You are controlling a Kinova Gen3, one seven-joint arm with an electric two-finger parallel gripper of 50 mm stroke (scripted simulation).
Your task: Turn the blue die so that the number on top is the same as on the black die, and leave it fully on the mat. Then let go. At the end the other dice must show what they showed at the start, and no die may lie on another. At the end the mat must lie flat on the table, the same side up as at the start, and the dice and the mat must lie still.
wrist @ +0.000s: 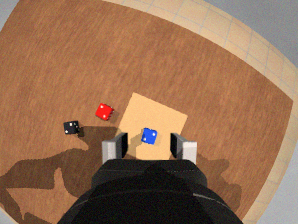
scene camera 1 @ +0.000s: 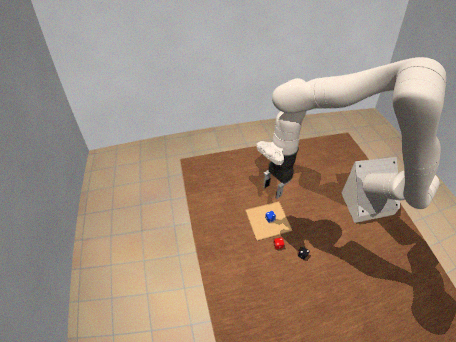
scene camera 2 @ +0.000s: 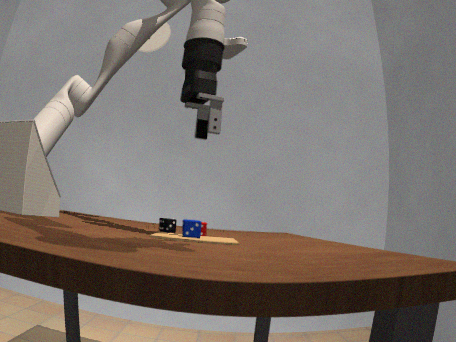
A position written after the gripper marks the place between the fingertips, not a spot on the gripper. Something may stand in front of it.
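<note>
Scene camera 2 shows the gripper (scene camera 2: 206, 135). The wrist view also shows the gripper (wrist: 149, 141).
</note>
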